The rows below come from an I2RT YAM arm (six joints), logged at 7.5 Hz.
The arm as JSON. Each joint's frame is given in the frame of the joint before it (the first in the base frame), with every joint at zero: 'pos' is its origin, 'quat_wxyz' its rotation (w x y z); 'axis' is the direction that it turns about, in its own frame. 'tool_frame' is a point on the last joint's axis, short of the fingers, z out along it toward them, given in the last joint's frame.
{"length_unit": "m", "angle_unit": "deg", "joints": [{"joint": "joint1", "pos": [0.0, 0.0, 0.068], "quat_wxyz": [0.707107, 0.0, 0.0, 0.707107], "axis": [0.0, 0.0, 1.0]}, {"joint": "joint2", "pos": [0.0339, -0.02, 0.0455], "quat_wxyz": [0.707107, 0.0, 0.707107, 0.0], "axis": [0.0, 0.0, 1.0]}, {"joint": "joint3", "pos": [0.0, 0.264, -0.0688], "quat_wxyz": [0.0, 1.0, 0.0, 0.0], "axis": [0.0, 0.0, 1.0]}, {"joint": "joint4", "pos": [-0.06, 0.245, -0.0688], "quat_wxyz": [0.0, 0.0, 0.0, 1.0], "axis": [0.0, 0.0, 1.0]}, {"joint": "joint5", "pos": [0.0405, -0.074, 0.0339], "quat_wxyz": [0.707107, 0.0, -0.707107, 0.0], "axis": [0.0, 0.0, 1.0]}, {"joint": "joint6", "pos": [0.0, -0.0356, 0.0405], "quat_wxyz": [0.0, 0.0, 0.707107, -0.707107], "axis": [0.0, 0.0, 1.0]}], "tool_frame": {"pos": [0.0, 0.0, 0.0], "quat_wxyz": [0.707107, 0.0, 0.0, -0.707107]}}
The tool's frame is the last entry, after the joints.
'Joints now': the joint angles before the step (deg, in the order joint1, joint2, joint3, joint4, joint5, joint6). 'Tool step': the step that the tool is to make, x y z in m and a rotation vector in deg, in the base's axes. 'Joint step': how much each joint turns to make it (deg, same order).
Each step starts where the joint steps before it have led.
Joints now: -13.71, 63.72, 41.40, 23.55, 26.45, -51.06
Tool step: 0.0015, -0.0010, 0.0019, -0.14, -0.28, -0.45
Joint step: -0.09, 0.43, 0.52, 0.25, 0.36, -0.09
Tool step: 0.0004, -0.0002, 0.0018, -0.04, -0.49, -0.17
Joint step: 0.00, 0.10, 0.28, 0.27, 0.17, 0.08
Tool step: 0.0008, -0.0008, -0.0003, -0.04, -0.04, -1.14
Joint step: 0.01, 0.35, 0.09, 0.35, 1.15, -0.08
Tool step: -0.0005, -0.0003, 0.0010, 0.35, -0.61, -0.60
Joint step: -0.02, -0.08, 0.08, 0.10, 0.60, 0.53
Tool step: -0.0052, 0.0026, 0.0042, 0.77, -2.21, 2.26
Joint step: 0.02, -1.67, -0.45, 0.02, -2.17, 1.57
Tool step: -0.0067, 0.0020, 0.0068, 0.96, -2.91, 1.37
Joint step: -0.09, -1.95, -0.17, -0.02, -1.33, 1.93
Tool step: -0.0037, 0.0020, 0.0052, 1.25, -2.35, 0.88
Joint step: 0.18, -1.13, 0.17, -0.16, -0.51, 2.03
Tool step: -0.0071, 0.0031, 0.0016, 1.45, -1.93, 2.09
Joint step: 0.08, -2.11, -0.86, -0.63, -1.78, 2.29
